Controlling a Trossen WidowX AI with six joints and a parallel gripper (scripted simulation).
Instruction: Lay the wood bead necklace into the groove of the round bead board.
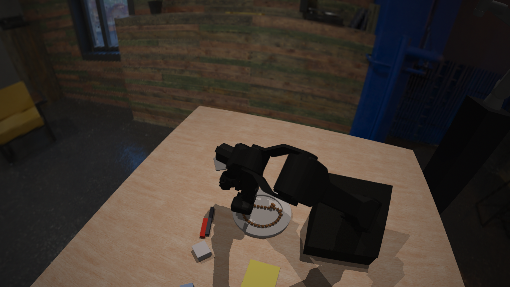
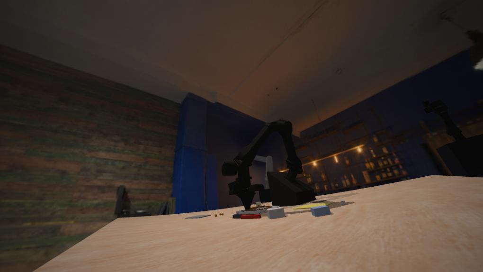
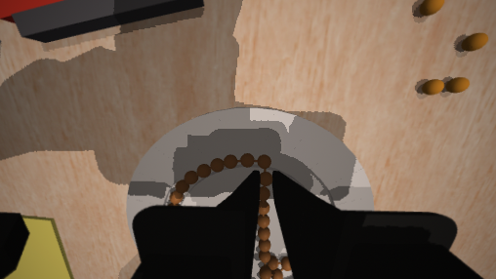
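The round white bead board is 5 cm behind my gripper tip, 1 cm to the left of it and 1 cm below it. From my gripper tip the other things lie so: grey block (9 cm ahead, 21 cm to the left); dark bar (11 cm ahead, 11 cm to the left, 1 cm below); pale cube (19 cm behind, 10 cm to the right).
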